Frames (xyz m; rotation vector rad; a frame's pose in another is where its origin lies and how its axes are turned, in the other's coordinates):
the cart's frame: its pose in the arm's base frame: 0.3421 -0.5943 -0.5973 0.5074 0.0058 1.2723
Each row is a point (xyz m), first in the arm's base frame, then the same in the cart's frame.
Working: the arm's base frame: its pose in the cart's frame: 0.5978 0.6483 0.2222 -0.5074 -0.0058 -1.2723

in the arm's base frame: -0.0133 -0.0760 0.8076
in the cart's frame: 0.7434 0.9409 0.9648
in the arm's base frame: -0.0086 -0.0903 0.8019
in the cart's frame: 0.7303 0.9317 0.9661
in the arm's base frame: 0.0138 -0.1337 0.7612
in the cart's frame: 0.6866 0.8877 0.9518
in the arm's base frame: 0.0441 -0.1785 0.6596
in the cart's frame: 0.6276 0.8141 0.8859
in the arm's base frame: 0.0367 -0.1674 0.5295
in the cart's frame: 0.6002 0.7754 0.7641
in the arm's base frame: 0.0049 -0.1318 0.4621
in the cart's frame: 0.6045 0.7867 0.6824
